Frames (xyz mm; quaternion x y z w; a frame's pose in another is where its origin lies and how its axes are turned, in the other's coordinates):
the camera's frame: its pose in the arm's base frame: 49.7 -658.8 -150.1 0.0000 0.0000 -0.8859 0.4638
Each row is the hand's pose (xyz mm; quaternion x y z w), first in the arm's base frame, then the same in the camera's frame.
Working: the arm's base frame: its pose in the camera's frame: -513.1 -416.2 150.1 0.0000 0.0000 0.8859 0.4638

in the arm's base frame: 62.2 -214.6 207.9 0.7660 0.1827 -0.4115 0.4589
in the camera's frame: -372.2 -242.8 358.0 0.1934 0.7633 0.2157 0.5774
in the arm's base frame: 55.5 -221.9 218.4 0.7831 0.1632 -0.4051 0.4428
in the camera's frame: -362.4 -244.2 368.5 0.2186 0.7694 0.2044 0.5643
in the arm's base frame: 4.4 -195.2 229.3 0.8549 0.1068 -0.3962 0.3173
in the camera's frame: -355.2 -301.4 379.4 0.3019 0.8070 0.0973 0.4982
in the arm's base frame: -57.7 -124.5 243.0 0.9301 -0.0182 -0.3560 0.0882
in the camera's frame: -377.9 -392.7 393.1 0.4475 0.8156 -0.0870 0.3563
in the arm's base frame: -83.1 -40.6 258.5 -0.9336 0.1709 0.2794 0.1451
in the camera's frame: -432.4 -461.4 408.6 0.5844 0.7479 -0.2581 0.1802
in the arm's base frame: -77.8 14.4 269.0 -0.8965 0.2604 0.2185 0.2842
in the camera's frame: -480.6 -488.3 419.1 0.6465 0.6734 -0.3531 0.0618
